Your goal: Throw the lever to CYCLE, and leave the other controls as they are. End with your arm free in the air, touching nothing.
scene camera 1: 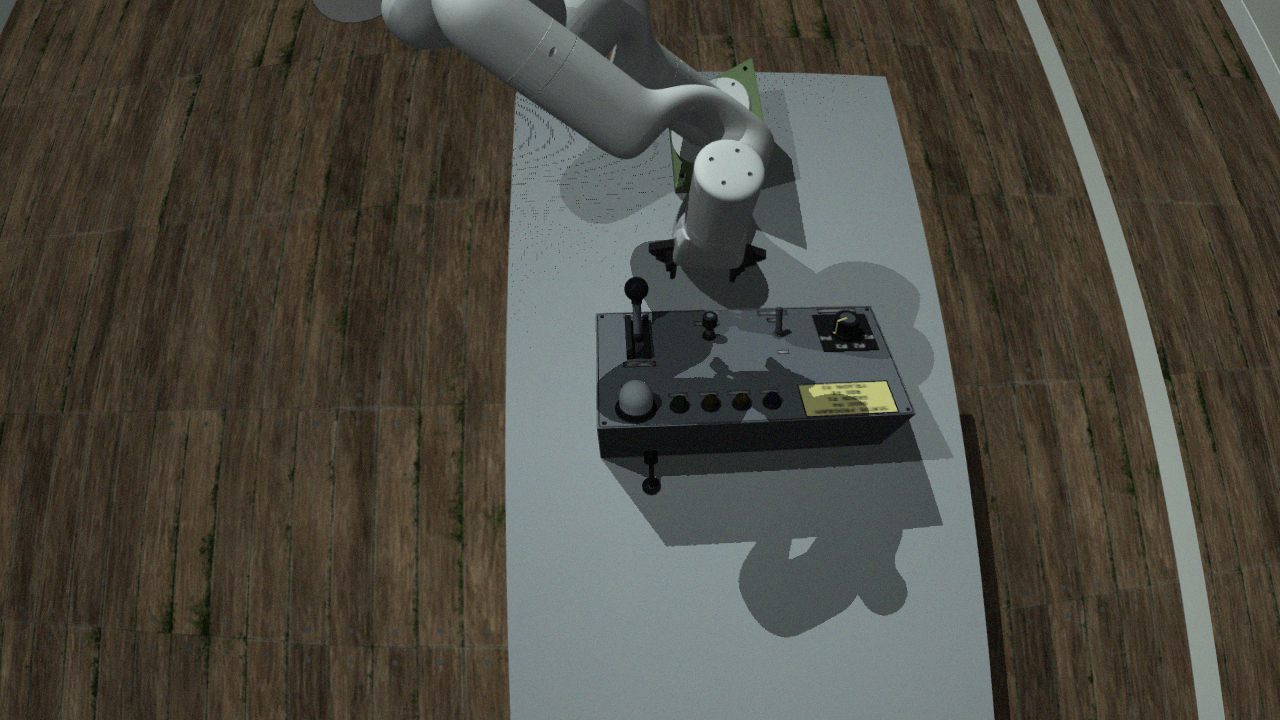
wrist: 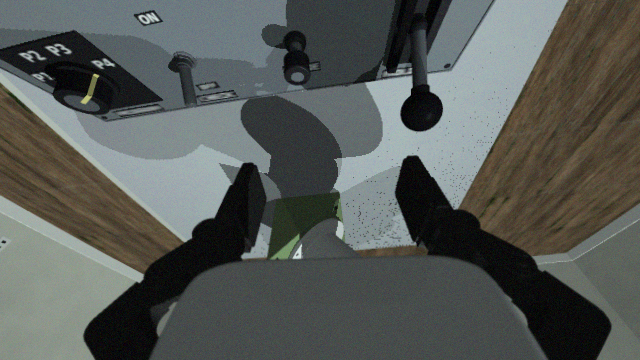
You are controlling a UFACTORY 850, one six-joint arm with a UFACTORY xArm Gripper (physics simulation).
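The control panel (scene camera 1: 742, 358) (wrist: 225, 45) is a dark grey box on the table. Its large lever (scene camera 1: 636, 313) (wrist: 420, 60) has a black ball knob and rises from a slot at the panel's left in the scene view. The knob stands over the panel edge nearest the arm. The small plates at the slot's ends are too unclear to read. My gripper (scene camera 1: 702, 276) (wrist: 329, 177) is open and empty. It hangs above the table on the arm's side of the panel, apart from the lever, whose knob lies ahead of the right finger in the wrist view.
Beside the lever are a small black-knobbed control (scene camera 1: 709, 324) (wrist: 296, 60), a toggle (scene camera 1: 779, 320) (wrist: 186, 82) and a rotary dial (scene camera 1: 845, 325) (wrist: 85, 90). A grey dome (scene camera 1: 636, 398), several buttons and a yellow label (scene camera 1: 848, 399) line the far side. A ball-ended handle (scene camera 1: 651, 484) projects beyond.
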